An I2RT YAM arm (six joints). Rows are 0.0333 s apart.
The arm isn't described. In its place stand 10 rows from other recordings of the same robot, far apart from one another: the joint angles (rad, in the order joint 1, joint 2, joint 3, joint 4, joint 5, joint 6), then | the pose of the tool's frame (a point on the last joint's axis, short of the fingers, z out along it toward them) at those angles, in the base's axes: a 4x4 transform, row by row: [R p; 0 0 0 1], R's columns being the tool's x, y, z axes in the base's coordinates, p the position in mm.
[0.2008 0.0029 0.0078 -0.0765 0.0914 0.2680] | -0.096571, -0.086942, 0.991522, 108.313; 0.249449, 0.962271, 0.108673, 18.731; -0.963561, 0.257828, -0.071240, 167.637; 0, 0, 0, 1
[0.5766 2.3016 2.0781 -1.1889 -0.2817 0.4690] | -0.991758, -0.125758, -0.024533, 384.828; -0.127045, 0.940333, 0.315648, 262.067; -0.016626, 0.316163, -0.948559, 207.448; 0, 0, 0, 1
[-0.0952 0.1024 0.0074 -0.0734 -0.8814 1.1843] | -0.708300, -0.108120, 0.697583, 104.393; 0.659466, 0.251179, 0.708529, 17.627; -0.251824, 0.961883, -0.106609, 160.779; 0, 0, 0, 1
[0.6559 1.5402 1.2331 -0.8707 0.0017 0.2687] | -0.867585, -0.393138, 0.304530, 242.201; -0.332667, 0.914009, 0.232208, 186.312; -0.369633, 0.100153, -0.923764, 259.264; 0, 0, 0, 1
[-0.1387 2.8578 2.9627 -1.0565 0.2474 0.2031] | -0.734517, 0.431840, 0.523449, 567.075; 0.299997, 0.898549, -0.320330, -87.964; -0.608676, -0.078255, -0.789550, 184.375; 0, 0, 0, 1
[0.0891 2.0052 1.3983 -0.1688 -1.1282 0.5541] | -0.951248, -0.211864, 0.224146, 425.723; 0.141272, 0.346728, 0.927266, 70.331; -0.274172, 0.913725, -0.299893, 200.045; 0, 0, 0, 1
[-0.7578 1.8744 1.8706 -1.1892 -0.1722 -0.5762] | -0.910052, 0.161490, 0.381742, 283.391; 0.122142, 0.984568, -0.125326, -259.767; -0.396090, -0.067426, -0.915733, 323.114; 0, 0, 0, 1
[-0.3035 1.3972 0.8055 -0.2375 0.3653 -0.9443] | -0.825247, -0.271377, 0.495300, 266.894; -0.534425, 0.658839, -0.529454, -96.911; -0.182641, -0.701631, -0.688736, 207.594; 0, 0, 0, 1
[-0.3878 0.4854 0.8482 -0.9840 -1.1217 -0.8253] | 0.012160, -0.744526, 0.667483, 74.148; -0.349548, 0.622252, 0.700442, 4.354; -0.936840, -0.241834, -0.252681, 327.653; 0, 0, 0, 1
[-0.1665 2.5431 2.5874 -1.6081 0.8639 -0.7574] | -0.794115, -0.595492, -0.121538, 469.758; -0.319015, 0.578620, -0.750619, -106.394; 0.517312, -0.557305, -0.649461, 235.910; 0, 0, 0, 1
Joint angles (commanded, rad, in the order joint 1, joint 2, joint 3, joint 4, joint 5, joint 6), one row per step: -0.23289 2.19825 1.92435 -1.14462 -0.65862 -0.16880; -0.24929 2.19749 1.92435 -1.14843 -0.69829 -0.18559; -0.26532 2.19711 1.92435 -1.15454 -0.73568 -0.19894; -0.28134 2.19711 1.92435 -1.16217 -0.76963 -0.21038; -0.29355 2.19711 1.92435 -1.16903 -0.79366 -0.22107; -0.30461 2.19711 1.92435 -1.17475 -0.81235 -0.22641; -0.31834 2.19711 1.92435 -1.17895 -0.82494 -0.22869; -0.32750 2.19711 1.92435 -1.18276 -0.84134 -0.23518; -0.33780 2.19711 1.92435 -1.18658 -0.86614 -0.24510; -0.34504 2.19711 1.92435 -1.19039 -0.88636 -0.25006; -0.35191 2.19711 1.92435 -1.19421 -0.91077 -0.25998; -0.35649 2.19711 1.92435 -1.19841 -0.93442 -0.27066; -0.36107 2.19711 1.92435 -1.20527 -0.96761 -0.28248; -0.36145 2.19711 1.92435 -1.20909 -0.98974 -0.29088; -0.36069 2.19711 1.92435 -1.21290 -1.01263 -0.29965; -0.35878 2.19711 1.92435 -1.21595 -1.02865 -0.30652; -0.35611 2.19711 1.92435 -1.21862 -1.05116 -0.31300; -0.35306 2.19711 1.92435 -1.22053 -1.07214 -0.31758
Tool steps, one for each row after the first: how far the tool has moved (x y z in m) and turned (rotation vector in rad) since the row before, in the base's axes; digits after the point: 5 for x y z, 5 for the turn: -0.00169 -0.00592 0.00114 0.03439 -0.01617 0.00248; -0.00194 -0.00577 0.00094 0.03358 -0.01198 -0.00062; -0.00213 -0.00582 0.00071 0.03120 -0.00895 -0.00302; -0.00178 -0.00444 0.00051 0.02169 -0.00711 -0.00152; -0.00162 -0.00410 0.00040 0.01783 -0.00353 -0.00503; -0.00184 -0.00541 0.00027 0.01249 -0.00136 -0.01066; -0.00132 -0.00338 0.00039 0.01465 -0.00595 -0.00291; -0.00144 -0.00366 0.00062 0.02140 -0.01126 -0.00102; -0.00112 -0.00247 0.00051 0.01861 -0.00661 -0.00187; -0.00107 -0.00223 0.00064 0.02086 -0.01177 0.00185; -0.00083 -0.00128 0.00063 0.01996 -0.01198 0.00424; -0.00103 -0.00101 0.00089 0.02934 -0.01396 0.00544; -0.00028 0.00040 0.00062 0.01910 -0.01059 0.00630; -0.00014 0.00087 0.00065 0.01968 -0.01126 0.00746; 0.00004 0.00119 0.00046 0.01367 -0.00814 0.00683; 0.00019 0.00160 0.00067 0.01975 -0.01049 0.00776; 0.00029 0.00169 0.00064 0.01872 -0.00916 0.00692
